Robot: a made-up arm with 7 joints.
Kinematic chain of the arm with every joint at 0, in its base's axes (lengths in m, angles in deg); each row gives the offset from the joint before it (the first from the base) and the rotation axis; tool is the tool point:
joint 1: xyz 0 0 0 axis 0 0.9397 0.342
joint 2: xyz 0 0 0 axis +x
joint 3: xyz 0 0 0 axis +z
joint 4: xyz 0.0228 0 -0.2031 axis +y
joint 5: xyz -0.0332 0 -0.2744 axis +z
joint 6: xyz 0 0 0 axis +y
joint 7: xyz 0 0 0 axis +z
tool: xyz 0 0 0
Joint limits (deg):
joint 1: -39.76..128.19
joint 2: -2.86..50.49
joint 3: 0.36..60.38
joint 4: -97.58..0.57
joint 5: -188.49..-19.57
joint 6: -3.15..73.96
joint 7: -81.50..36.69
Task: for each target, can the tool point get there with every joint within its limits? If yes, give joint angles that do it. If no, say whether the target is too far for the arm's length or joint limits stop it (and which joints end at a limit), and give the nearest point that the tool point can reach.
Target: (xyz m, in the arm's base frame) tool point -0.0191 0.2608 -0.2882
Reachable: yes | joints 32.67 2.45 52.72 -86.15 -120.60 45.72 -31.53
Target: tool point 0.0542 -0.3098 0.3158
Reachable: no: joint limits stop it (at a limit: joint 1, joint 2, joint 4) | nearest point -0.3367 -0.2731 0.1997 | short by 0.409 m
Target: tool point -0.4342 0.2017 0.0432
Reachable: yes | joints 90.48 41.19 46.42 -11.79 -145.76 42.04 -22.28
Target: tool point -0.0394 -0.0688 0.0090
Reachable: no: joint limits stop it (at a limit: joint 1, joint 2, joint 3, joint 4) | nearest point -0.3303 -0.0300 -0.1395 | short by 0.329 m
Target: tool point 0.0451 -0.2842 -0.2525
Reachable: no: joint limits stop it (at a limit: joint 2, joint 3, joint 4) | nearest point 0.1334 -0.0424 -0.4564 | short by 0.328 m
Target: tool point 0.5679 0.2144 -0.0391
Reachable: no: too far | nearest point 0.4049 0.1780 -0.0601 | short by 0.168 m
